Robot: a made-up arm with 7 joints. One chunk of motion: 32 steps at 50 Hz.
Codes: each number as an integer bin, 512 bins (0 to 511) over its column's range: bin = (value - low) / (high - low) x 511, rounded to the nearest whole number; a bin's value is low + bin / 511 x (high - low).
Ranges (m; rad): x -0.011..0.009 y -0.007..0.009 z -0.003..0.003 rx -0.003..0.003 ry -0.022..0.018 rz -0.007..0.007
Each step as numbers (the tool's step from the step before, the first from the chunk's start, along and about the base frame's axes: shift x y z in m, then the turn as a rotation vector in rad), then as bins.
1 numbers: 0.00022 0.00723 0.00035 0.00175 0.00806 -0.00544
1 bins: 287 454 285 405 384 57
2 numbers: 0.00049 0.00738 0.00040 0.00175 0.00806 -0.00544
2 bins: 294 459 290 405 384 57
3 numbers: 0.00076 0.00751 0.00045 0.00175 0.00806 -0.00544
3 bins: 300 463 294 405 384 57
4 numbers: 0.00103 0.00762 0.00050 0.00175 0.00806 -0.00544
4 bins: 307 467 298 405 384 57
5 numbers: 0.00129 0.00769 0.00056 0.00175 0.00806 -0.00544
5 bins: 314 469 303 405 384 57
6 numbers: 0.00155 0.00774 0.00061 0.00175 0.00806 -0.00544
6 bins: 321 471 307 405 384 57
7 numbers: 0.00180 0.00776 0.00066 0.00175 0.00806 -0.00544
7 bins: 327 471 312 405 384 57
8 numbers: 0.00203 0.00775 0.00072 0.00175 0.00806 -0.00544
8 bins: 333 471 317 405 384 57
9 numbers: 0.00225 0.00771 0.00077 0.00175 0.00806 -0.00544
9 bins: 339 470 321 405 384 57
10 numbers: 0.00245 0.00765 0.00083 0.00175 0.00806 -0.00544
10 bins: 344 468 326 405 384 57
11 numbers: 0.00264 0.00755 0.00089 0.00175 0.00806 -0.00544
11 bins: 349 465 331 405 384 57
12 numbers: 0.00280 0.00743 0.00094 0.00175 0.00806 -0.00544
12 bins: 353 461 336 405 384 57
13 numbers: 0.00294 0.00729 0.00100 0.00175 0.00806 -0.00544
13 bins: 356 456 341 405 384 57
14 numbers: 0.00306 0.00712 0.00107 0.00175 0.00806 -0.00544
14 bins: 359 451 347 405 384 57
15 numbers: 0.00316 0.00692 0.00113 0.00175 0.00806 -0.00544
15 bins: 362 445 352 405 384 57
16 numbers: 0.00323 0.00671 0.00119 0.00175 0.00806 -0.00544
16 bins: 364 438 357 405 384 57
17 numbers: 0.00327 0.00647 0.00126 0.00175 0.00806 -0.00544
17 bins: 365 430 363 405 384 57
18 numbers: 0.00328 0.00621 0.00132 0.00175 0.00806 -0.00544
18 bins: 365 422 368 405 384 57
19 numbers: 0.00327 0.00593 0.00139 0.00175 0.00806 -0.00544
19 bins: 365 413 374 405 384 57
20 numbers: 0.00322 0.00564 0.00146 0.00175 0.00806 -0.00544
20 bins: 363 404 380 405 384 57
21 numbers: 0.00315 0.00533 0.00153 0.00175 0.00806 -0.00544
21 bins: 362 394 386 405 384 57
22 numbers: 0.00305 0.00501 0.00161 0.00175 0.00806 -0.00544
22 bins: 359 384 393 405 384 57
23 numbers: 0.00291 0.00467 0.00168 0.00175 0.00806 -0.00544
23 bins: 355 373 399 405 384 57
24 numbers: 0.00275 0.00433 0.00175 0.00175 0.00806 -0.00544
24 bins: 351 362 405 405 384 57
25 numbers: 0.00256 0.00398 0.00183 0.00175 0.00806 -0.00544
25 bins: 346 351 411 405 384 57
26 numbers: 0.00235 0.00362 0.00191 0.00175 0.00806 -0.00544
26 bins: 341 339 418 405 384 57
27 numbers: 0.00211 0.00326 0.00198 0.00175 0.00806 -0.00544
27 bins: 335 328 424 405 384 57
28 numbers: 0.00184 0.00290 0.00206 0.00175 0.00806 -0.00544
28 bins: 328 316 431 405 384 57
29 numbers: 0.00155 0.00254 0.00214 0.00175 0.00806 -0.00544
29 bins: 321 305 438 405 384 57
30 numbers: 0.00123 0.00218 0.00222 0.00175 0.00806 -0.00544
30 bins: 312 293 445 405 384 57
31 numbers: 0.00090 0.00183 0.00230 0.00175 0.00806 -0.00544
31 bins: 304 282 451 405 384 57
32 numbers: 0.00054 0.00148 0.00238 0.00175 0.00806 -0.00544
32 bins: 295 271 458 405 384 57
